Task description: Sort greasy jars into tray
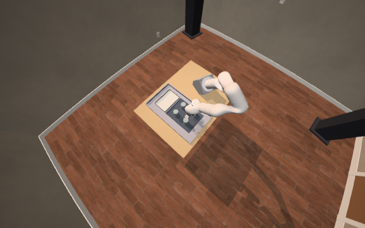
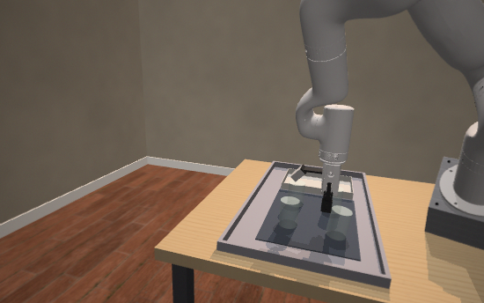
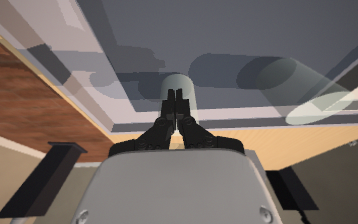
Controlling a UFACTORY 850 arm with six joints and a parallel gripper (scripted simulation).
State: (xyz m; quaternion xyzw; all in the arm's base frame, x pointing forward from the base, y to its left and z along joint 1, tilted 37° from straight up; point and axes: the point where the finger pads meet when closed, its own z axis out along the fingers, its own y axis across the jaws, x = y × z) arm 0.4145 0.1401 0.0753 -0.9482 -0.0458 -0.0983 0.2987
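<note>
The dark drying mat lies 60 mm ahead of my hand, 90 mm to the right of it and 100 mm below it. Also, from my hand: cream tray (110 mm ahead, 400 mm to the right, 90 mm below).
</note>
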